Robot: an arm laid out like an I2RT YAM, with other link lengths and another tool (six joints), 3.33 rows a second.
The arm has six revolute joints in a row. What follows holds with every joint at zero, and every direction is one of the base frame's. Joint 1 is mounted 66 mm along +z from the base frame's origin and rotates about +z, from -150 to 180 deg. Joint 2 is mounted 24.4 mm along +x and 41.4 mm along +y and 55.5 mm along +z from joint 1 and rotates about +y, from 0 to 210 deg. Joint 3 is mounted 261.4 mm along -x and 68.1 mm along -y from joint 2 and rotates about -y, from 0 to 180 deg. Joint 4 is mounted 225.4 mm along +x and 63.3 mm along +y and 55.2 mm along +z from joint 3 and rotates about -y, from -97 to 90 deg. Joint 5 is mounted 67.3 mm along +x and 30.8 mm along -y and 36.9 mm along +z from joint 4 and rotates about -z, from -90 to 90 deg. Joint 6 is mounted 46.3 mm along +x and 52.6 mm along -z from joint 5 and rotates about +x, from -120 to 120 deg. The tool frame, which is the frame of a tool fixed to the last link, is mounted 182 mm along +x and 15 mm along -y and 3 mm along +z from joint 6; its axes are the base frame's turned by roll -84.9, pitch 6.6 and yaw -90 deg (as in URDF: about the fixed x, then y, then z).
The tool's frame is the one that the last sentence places.
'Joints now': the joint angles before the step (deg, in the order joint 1, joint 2, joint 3, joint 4, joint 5, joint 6). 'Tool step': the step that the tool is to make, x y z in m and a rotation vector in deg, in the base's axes. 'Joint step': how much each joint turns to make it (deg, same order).
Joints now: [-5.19 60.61 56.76 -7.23 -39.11 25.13]
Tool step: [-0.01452 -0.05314 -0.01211 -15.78 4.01 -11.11]
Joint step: [-0.05 -2.49 8.53 -21.26 15.20 -14.46]
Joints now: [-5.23 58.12 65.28 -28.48 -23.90 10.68]
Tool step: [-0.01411 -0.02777 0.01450 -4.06 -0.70 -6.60]
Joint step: [0.05 -2.91 2.99 -5.32 7.64 -1.41]
